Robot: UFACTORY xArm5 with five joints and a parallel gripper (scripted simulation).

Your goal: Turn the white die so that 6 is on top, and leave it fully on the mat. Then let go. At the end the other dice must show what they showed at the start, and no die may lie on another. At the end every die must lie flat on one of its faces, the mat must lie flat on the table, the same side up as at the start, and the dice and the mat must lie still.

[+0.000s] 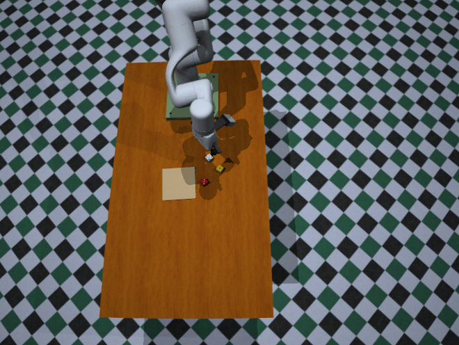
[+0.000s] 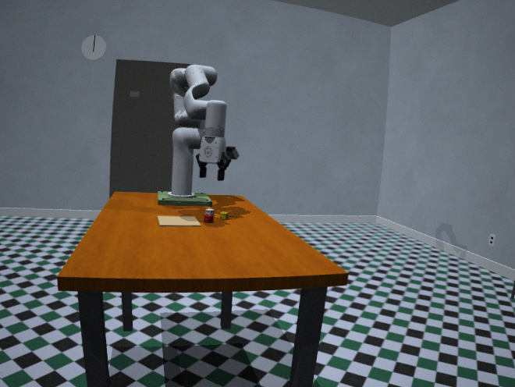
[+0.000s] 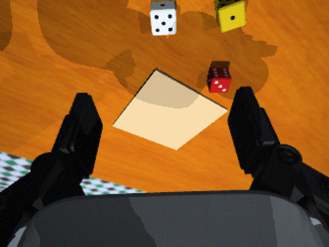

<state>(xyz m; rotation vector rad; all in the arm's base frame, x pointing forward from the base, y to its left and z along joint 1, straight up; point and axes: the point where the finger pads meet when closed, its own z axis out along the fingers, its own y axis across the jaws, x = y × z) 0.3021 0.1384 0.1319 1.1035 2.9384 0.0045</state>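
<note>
My gripper is now 140 mm above the white die. Round my hand: yellow die 140 mm below, 50 mm to the left, 40 mm ahead; then tan mat 150 mm below, 130 mm ahead, 110 mm to the right; then red die 140 mm below, 110 mm ahead.
</note>
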